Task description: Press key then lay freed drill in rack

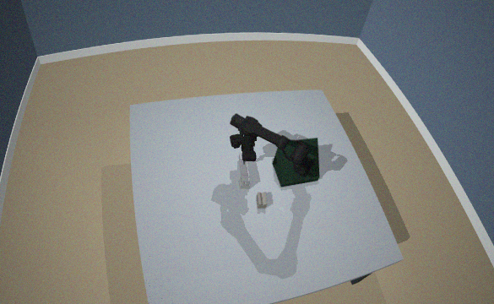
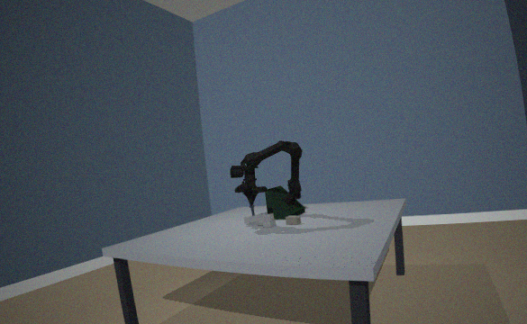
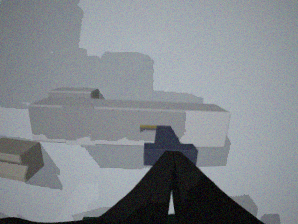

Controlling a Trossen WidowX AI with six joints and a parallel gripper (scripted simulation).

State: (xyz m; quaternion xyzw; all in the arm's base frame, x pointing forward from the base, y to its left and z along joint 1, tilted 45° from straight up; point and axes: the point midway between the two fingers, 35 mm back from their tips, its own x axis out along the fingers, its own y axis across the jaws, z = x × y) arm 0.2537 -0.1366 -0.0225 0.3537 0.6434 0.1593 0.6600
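My gripper tip is 30 mm above the dark blue key. From my gripper tip the other things lie so: rack 220 mm to the left, 100 mm below, 20 mm behind; block 80 mm below, 40 mm to the left, 10 mm ahead; drill 70 mm below, 60 mm to the left, 10 mm ahead.
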